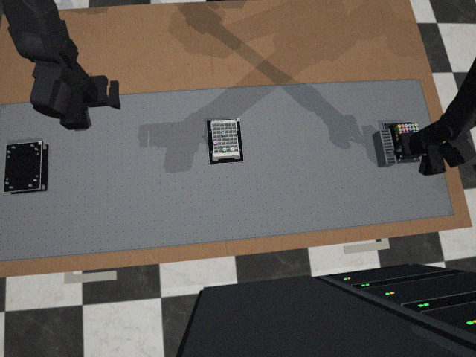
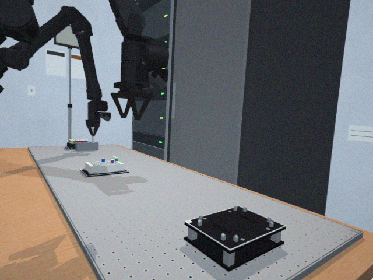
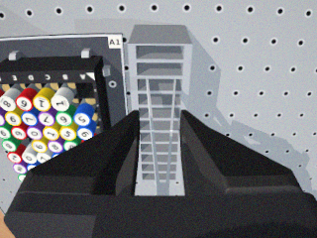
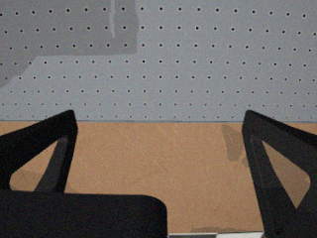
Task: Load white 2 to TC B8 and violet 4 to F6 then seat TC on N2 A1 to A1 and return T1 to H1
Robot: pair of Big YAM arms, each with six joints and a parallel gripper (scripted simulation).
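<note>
Now: right hand 33 cm to the right of the tube carrier TC, 22 cm above it and 3 cm short of it. The rest, counted from my right hand: raised nest N2: 34 cm to the right, 20 cm below, 9 cm ahead; grey holder H1: 90 cm to the left, 22 cm below, 10 cm ahead.
</note>
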